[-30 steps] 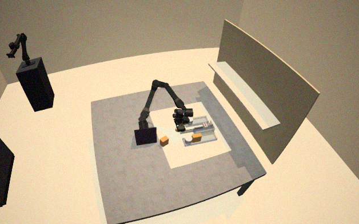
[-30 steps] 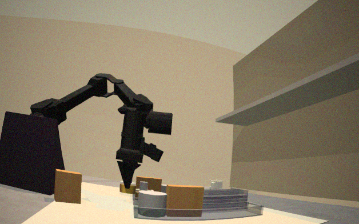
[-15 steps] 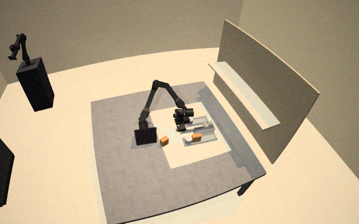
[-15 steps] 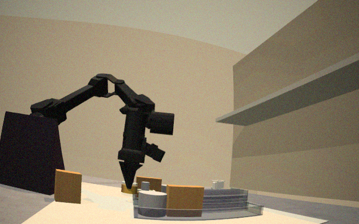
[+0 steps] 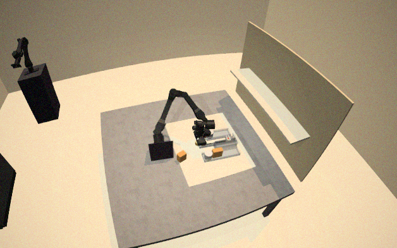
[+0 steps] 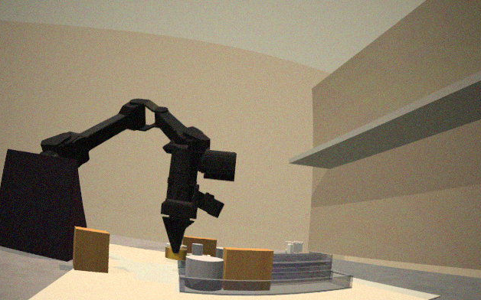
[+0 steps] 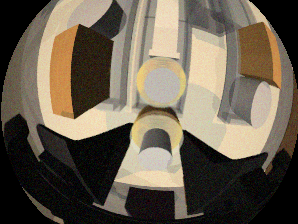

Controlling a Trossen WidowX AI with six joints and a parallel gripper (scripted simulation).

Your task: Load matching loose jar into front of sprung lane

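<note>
My gripper tip is 18 cm short of the lane rack, 4 cm to the left of it and 2 cm above it. Round my gripper tip: shelf 54 cm ahead, 2 cm to the right, 32 cm above.
</note>
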